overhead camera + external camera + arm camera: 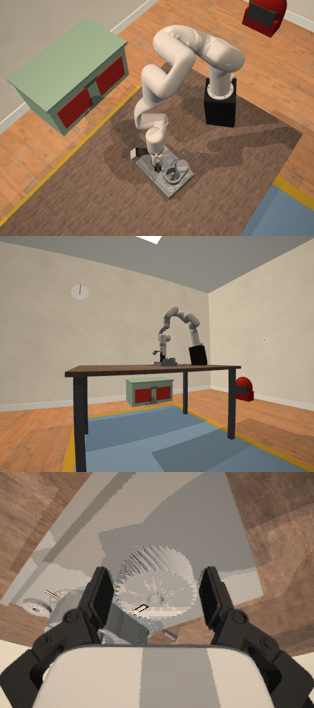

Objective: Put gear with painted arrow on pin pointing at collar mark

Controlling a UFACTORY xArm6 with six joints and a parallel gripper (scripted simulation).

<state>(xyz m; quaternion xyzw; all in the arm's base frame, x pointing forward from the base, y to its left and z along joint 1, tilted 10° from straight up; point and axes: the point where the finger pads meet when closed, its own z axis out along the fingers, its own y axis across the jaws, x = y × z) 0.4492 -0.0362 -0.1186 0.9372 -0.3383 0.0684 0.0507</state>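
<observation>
My gripper is now right at the grey gear. Round my hand: bolt: 19 cm behind, 12 cm to the left, 5 cm below; then disc: 4 cm to the left, 4 cm behind, 1 cm below.
</observation>
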